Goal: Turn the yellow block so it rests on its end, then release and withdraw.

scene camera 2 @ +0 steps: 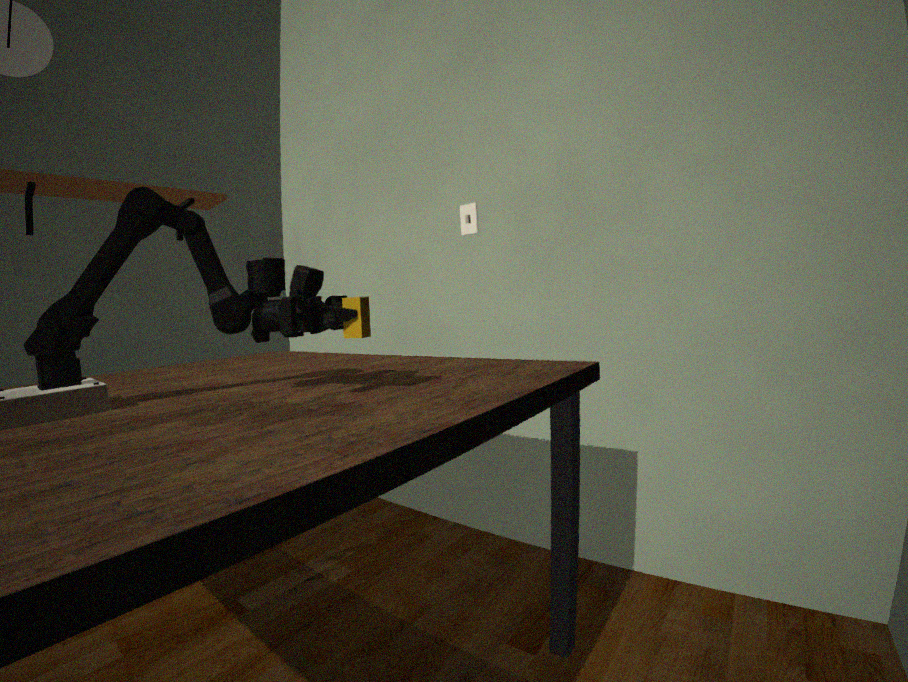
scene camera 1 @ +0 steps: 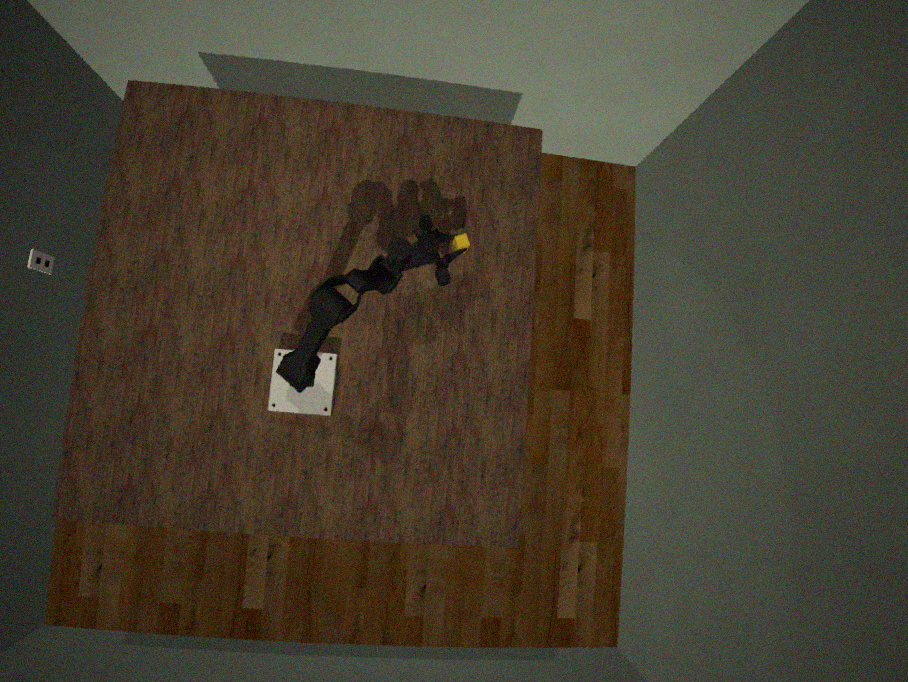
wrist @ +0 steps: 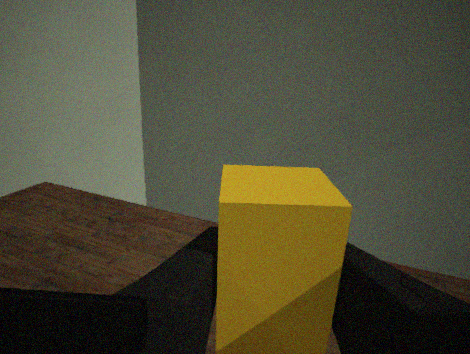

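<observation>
The yellow block (scene camera 1: 460, 241) (scene camera 2: 356, 317) (wrist: 282, 260) is held in the air above the table, with its long side upright or nearly so. In the wrist view its top end face shows, and its lower part runs out of the frame. My gripper (scene camera 2: 350, 316) is shut on the block, with one dark finger on each side of it. The gripper points roughly level, outward from the arm. In scene camera 2 the block's lower end is apart from the table top, with a gap under it.
The wooden table (scene camera 1: 440, 455) (scene camera 2: 220, 455) (wrist: 75, 240) lies under the arm, and its shadow falls on the top. The arm's white base plate (scene camera 1: 286, 400) is fixed on the table. The table's right edge lies beyond the block, with a wooden floor (scene camera 1: 579, 440) below.
</observation>
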